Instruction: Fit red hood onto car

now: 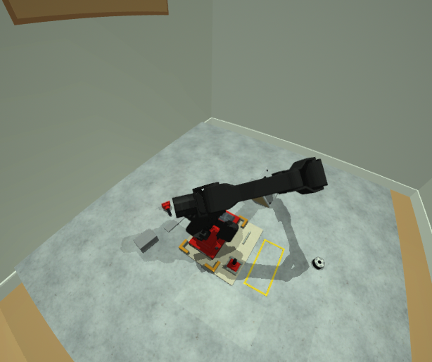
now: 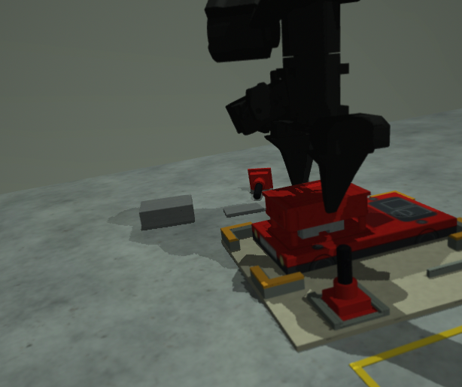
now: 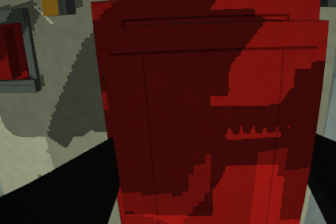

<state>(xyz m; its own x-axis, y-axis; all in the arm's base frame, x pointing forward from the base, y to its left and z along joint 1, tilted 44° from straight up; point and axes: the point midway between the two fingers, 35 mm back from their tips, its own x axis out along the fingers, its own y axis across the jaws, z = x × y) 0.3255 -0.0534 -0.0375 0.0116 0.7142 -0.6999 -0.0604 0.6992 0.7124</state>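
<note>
Now: the engine block 3 cm below my gripper tip. The rest, counted from my gripper tip: small wheel (39 cm to the left, 15 cm behind, 5 cm below); then grey strip (16 cm to the right, 5 cm below, 1 cm ahead); then red hood (right at my gripper tip).
</note>
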